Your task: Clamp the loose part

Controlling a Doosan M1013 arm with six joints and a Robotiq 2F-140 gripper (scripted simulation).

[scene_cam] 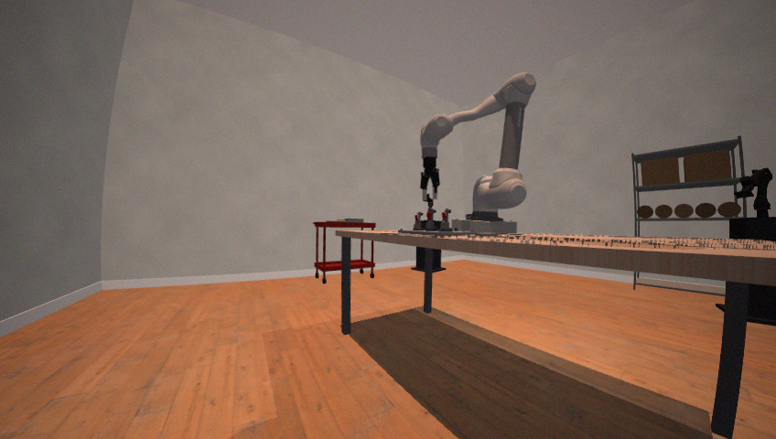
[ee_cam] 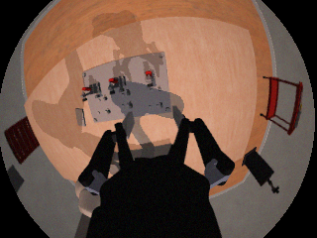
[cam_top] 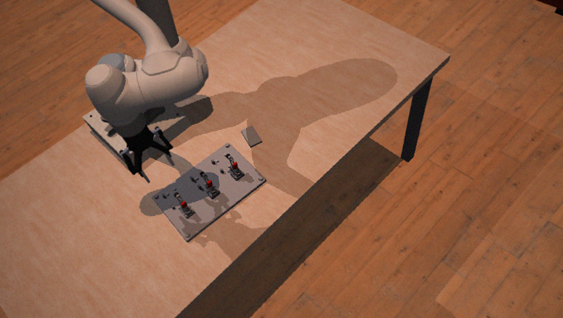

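Right now the grey plate part is 37 cm to the left of my hand, 21 cm below it and 7 cm ahead of it. Also, from my hand: fixture 21 cm below, 9 cm to the left, 8 cm ahead.
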